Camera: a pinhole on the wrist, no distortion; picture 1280 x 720 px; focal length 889.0 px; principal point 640.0 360.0 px. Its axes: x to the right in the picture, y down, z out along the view. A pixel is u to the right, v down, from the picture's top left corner.
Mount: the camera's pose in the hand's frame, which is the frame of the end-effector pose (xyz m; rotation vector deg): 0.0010 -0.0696 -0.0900 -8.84 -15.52 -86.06
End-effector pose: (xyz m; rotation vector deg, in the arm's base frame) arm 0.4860 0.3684 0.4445 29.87 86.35 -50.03
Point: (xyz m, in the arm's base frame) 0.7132 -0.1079 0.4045
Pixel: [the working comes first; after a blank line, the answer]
In the camera's frame: 0.2049 0.1231 0.5589

966 556
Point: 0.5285 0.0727 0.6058
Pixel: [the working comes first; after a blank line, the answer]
In the camera's frame: 0.1996 -0.0980 0.3174

1199 86
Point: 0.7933 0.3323 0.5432
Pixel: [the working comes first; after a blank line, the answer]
In the camera's frame: -0.1705 -0.0960 0.3843

246 138
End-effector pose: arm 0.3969 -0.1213 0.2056 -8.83 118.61 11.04
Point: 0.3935 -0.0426 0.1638
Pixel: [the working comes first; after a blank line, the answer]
In the camera's frame: -0.1037 0.0525 0.1537

40 664
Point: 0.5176 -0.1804 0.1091
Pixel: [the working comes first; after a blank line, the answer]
In the camera's frame: 0.0804 0.0405 0.2114

978 530
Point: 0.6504 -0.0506 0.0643
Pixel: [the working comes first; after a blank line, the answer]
In the camera's frame: 0.0280 0.0290 0.3947

703 425
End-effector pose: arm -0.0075 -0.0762 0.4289 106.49 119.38 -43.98
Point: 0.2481 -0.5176 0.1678
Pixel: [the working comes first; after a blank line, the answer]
In the camera's frame: -0.2173 -0.2234 0.5986

317 28
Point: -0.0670 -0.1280 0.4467
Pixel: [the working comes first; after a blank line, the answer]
In the camera's frame: 0.0235 -0.0365 0.1128

825 72
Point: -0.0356 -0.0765 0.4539
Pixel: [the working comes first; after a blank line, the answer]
In the camera's frame: -0.0157 -0.0022 0.0815

469 336
